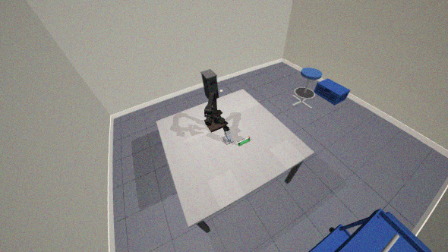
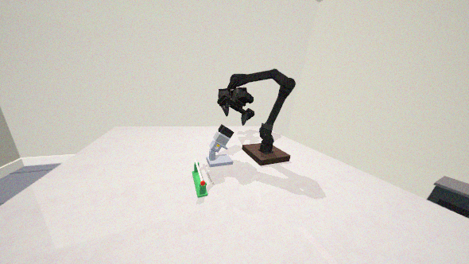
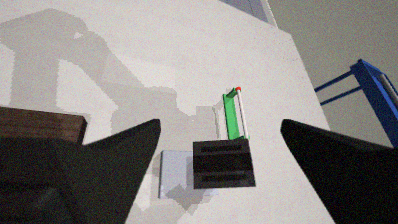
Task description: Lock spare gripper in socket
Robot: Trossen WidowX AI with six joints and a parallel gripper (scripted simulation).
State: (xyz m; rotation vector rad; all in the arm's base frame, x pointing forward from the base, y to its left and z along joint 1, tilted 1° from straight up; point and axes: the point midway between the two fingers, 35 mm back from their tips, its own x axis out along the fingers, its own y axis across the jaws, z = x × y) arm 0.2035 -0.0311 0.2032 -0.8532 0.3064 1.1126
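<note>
My gripper tip is 18 cm short of the green pin rest, 8 cm to the right of it and 19 cm above it. From my gripper tip the other things lie so: spare gripper (5 cm ahead, 3 cm to the right, 9 cm below); then socket (6 cm ahead, 3 cm to the right, 16 cm below).
</note>
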